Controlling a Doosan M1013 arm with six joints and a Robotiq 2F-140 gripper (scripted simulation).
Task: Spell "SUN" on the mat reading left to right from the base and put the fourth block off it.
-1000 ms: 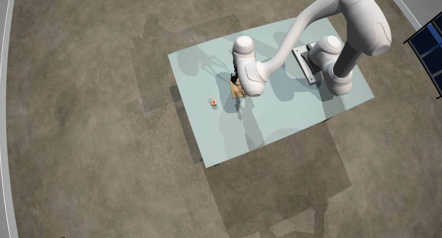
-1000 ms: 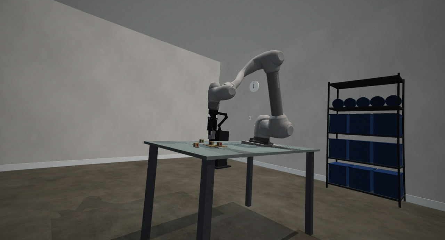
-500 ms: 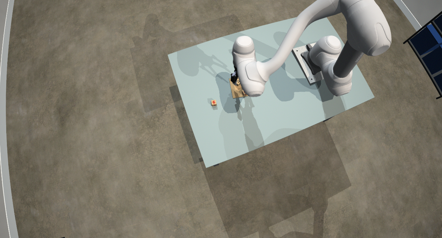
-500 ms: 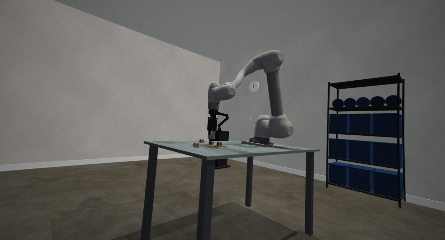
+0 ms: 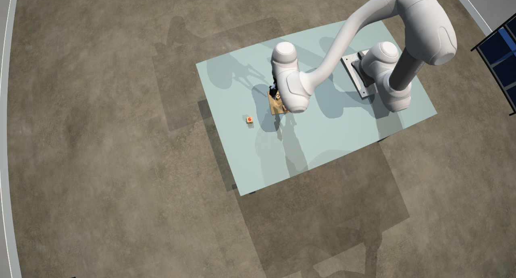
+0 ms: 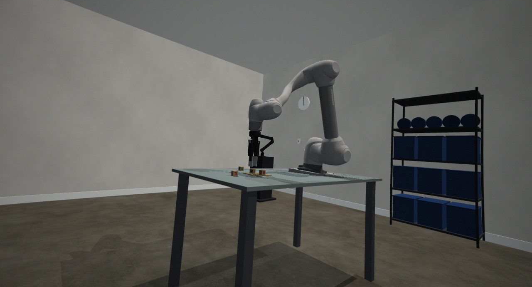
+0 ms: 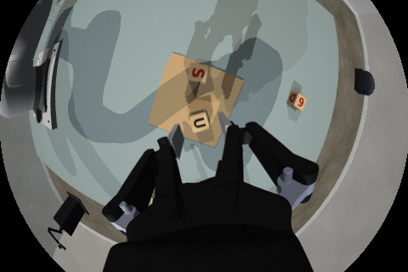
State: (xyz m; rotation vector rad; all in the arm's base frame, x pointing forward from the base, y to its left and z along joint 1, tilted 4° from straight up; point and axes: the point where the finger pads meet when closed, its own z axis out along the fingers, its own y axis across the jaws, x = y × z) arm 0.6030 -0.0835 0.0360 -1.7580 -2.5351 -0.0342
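Now: the mat 8 cm below my hand, 3 cm to the left of it and 1 cm behind it. The rest, counted from my hand: S block: 8 cm to the left, 6 cm below, 1 cm behind; then N block: 22 cm to the right, 9 cm behind, 6 cm below; then 6 block: 20 cm ahead, 6 cm to the left, 6 cm below.
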